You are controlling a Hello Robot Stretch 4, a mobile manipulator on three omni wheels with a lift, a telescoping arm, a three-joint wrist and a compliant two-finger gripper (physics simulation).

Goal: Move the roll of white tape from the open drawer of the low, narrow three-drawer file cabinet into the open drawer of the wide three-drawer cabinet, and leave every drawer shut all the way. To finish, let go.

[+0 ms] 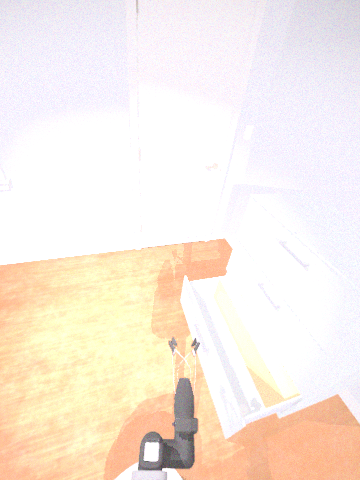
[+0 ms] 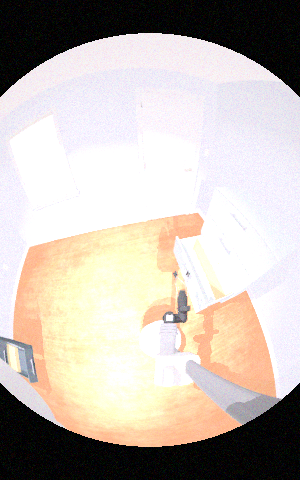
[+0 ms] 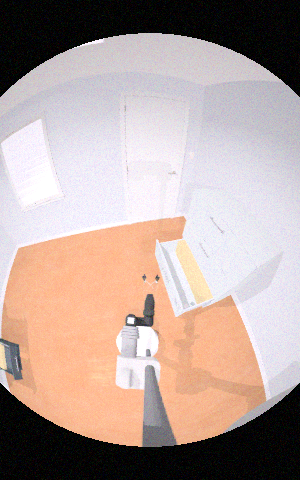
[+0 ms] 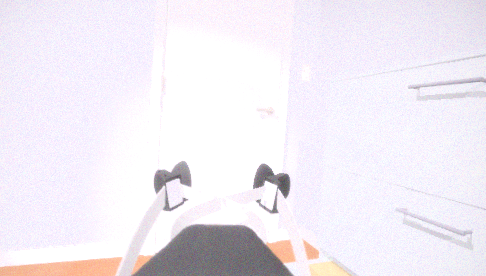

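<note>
The wide white three-drawer cabinet stands at the right. Its bottom drawer is pulled far out; the two upper drawers are shut. A small greyish shape sits in that drawer's near corner; I cannot tell whether it is the tape. My gripper is open and empty, just outside the open drawer's front. Part of the low blue-grey file cabinet shows at the far left, with a tan drawer inside visible.
A white door stands in the wall ahead. A bright window is in the wall at the left. My arm is drawn in over the wood floor.
</note>
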